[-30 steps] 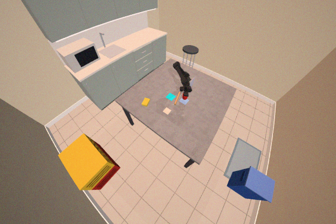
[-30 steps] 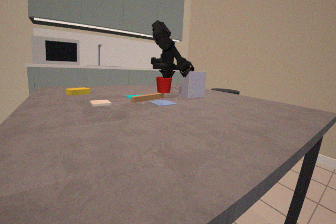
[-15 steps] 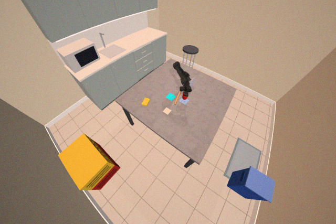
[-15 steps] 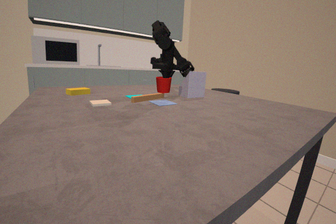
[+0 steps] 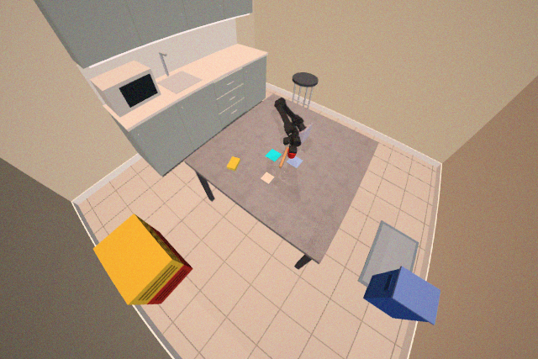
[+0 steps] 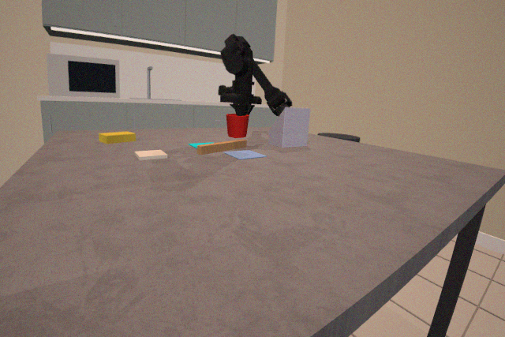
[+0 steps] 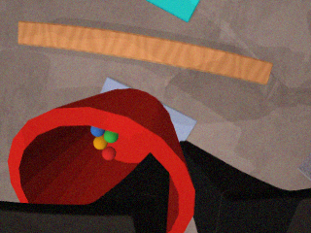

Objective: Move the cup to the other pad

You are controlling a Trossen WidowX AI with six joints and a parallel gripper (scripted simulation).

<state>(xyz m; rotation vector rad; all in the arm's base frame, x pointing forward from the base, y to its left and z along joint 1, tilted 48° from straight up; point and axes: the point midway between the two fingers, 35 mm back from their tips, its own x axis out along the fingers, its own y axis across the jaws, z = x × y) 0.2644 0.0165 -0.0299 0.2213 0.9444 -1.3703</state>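
Now: the teal pad 6 cm ahead of my gripper tip, 14 cm to the right of it and 10 cm below it. The rest, counted from my gripper tip: red cup 3 cm ahead, 1 cm to the left; then pale blue pad 2 cm ahead, 5 cm to the left, 10 cm below; then orange wooden bar 4 cm ahead, 4 cm to the right, 9 cm below.
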